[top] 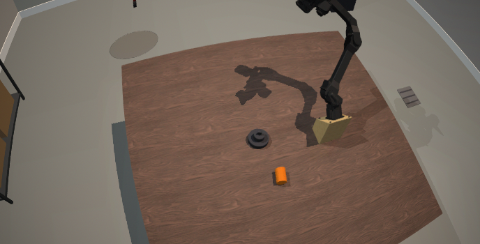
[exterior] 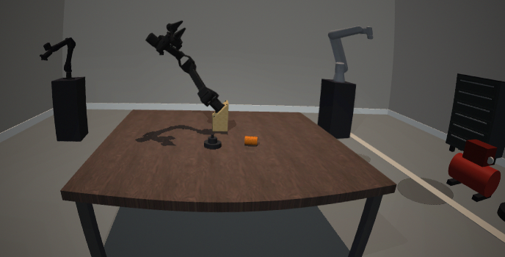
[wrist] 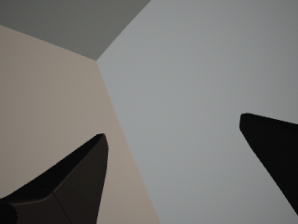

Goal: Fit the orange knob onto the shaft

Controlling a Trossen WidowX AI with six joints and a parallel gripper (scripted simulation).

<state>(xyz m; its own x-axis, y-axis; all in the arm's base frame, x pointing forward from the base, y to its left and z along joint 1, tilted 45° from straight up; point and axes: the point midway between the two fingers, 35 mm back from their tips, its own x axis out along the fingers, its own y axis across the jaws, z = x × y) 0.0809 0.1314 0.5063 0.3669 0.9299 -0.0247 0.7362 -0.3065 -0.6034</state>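
The orange knob lies 580 mm below my gripper tip, 350 mm to the left of it and 250 mm ahead of it. Also, from my gripper tip: dark round pedestal (570 mm below, 260 mm ahead, 150 mm to the left).
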